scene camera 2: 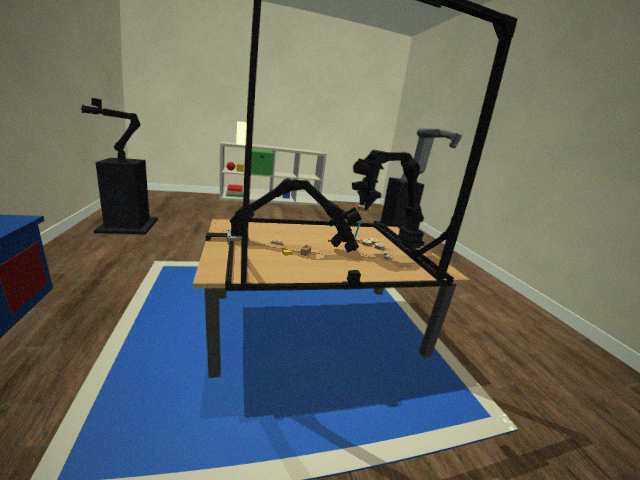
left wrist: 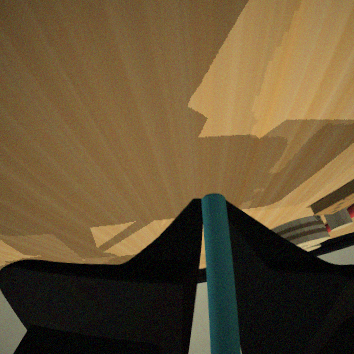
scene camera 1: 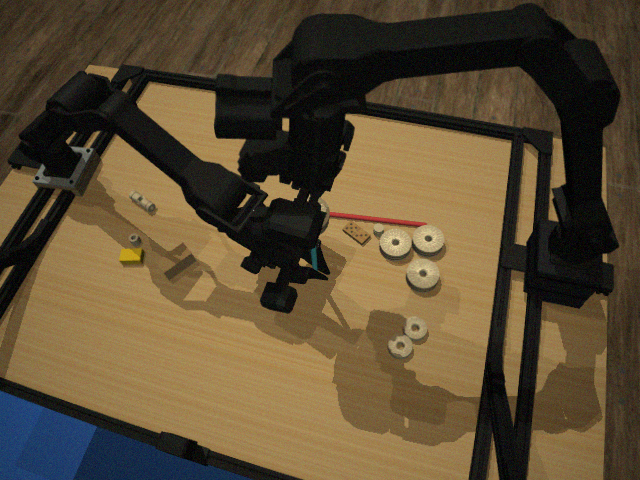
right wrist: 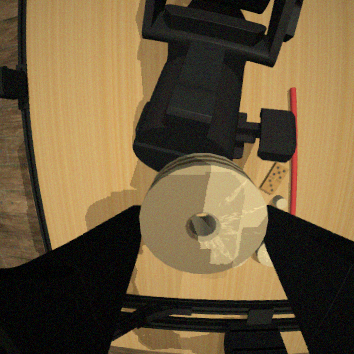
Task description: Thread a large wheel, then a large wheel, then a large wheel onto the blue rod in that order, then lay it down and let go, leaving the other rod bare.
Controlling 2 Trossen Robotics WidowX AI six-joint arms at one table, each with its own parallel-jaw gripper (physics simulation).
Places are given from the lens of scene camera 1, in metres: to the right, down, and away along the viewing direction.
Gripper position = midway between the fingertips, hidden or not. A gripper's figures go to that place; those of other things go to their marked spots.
my left gripper (scene camera 1: 327, 276): 0.01, 0.06, 0.87
my right gripper (scene camera 1: 307, 215): -0.02, -0.03, 0.66
dark block (scene camera 1: 178, 259): -0.25, 0.04, 0.87
